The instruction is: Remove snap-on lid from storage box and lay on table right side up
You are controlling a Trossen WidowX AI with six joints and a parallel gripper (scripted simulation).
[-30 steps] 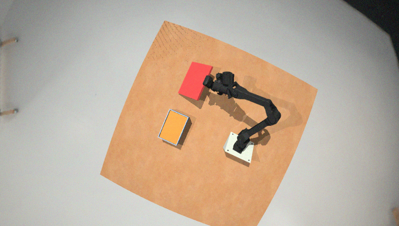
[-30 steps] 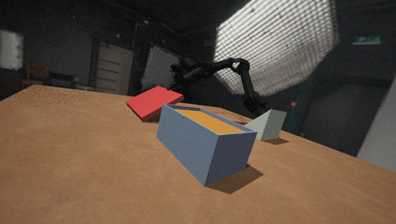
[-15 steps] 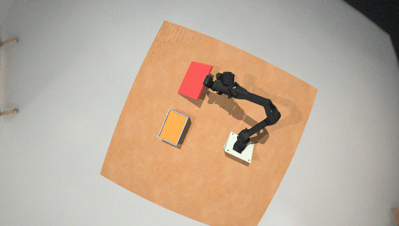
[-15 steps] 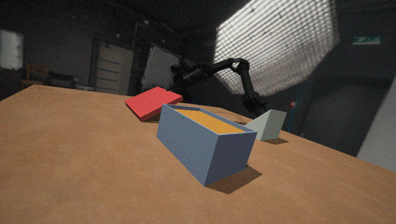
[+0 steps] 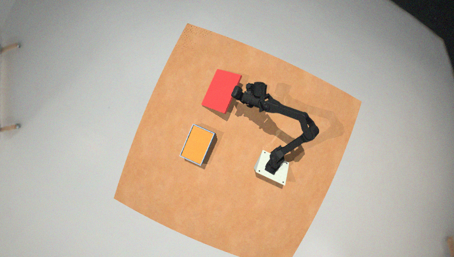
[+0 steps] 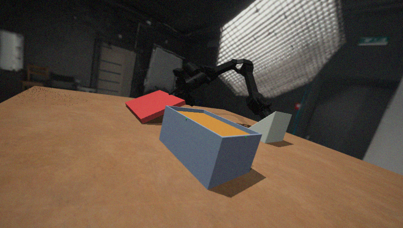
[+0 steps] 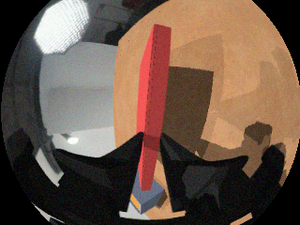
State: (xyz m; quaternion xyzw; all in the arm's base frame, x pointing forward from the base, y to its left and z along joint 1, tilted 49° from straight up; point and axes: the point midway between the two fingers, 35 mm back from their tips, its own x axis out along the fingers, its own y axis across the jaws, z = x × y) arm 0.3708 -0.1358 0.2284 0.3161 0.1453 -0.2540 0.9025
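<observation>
The red lid is 70 mm ahead of my gripper tip, 10 mm to the left of it and 40 mm below it. From my gripper tip the other things lie so: blue storage box (30 mm ahead, 350 mm to the left, 40 mm below).
</observation>
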